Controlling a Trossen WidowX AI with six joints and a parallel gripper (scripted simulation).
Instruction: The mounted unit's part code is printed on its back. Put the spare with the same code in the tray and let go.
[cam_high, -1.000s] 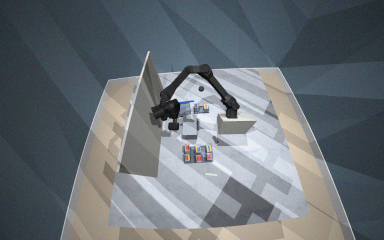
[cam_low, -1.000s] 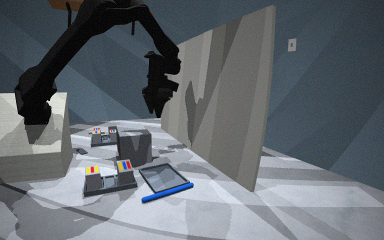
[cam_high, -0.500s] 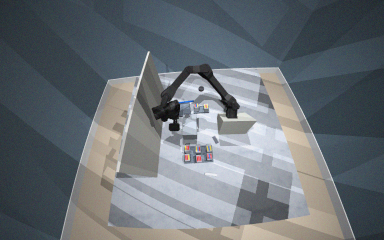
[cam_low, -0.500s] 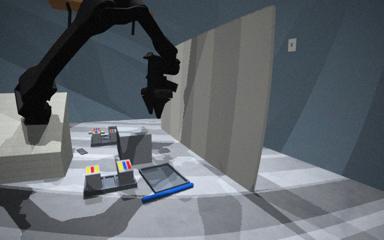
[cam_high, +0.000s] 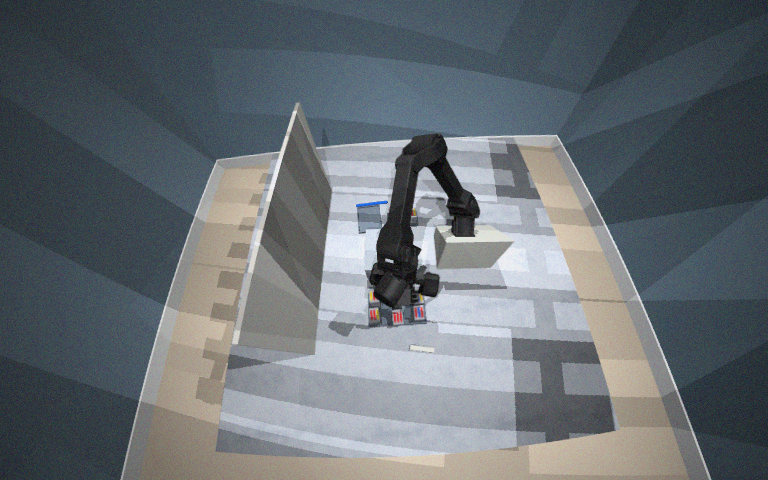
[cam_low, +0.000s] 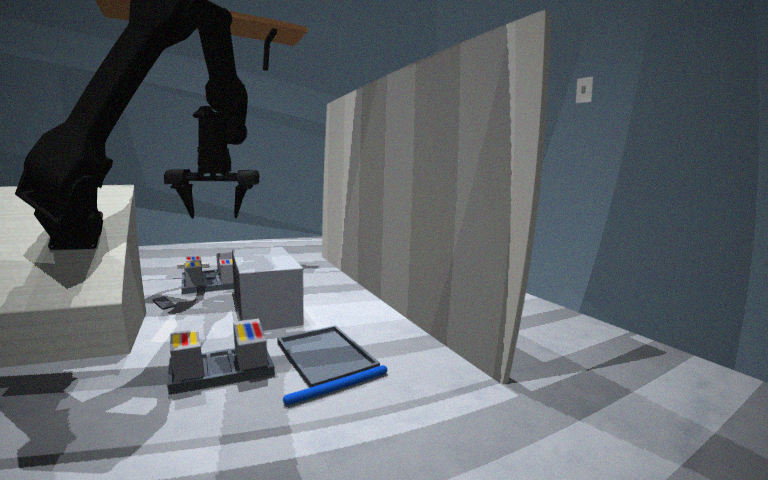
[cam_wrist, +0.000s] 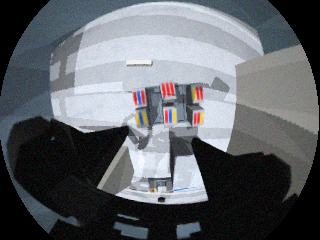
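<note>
Now: the grey spare 50 mm behind my gripper tip and 110 mm below it. Round my gripper tip: rack 340 mm to the right, 140 mm below; beige wall panel 320 mm ahead, 150 mm to the right, 70 mm above; grey mounted unit 80 mm ahead, 150 mm to the right, 100 mm below.
</note>
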